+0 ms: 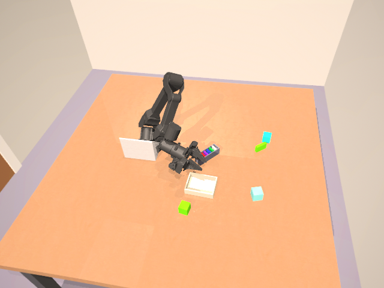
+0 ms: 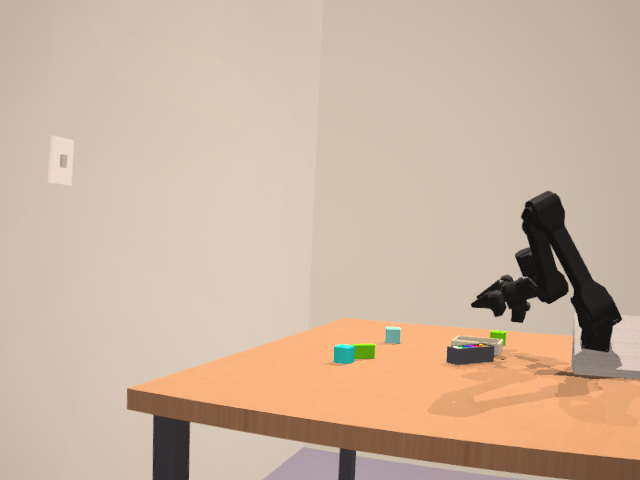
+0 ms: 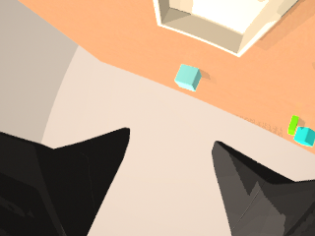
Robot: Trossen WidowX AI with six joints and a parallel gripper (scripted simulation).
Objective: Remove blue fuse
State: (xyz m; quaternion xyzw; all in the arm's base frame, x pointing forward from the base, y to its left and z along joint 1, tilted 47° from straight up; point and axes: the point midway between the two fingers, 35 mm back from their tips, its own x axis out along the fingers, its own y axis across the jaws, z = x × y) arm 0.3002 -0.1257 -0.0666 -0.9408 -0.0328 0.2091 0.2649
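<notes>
The blue fuse lies 180 mm to the left of my gripper tip, 110 mm below it and 20 mm behind it. From my gripper tip the other things lie so: white tray (130 mm below, 10 mm to the right, 10 mm behind); pale cyan cube (240 mm ahead, 120 mm below, 10 mm to the right); green cube (150 mm to the right, 120 mm below, 50 mm behind).
</notes>
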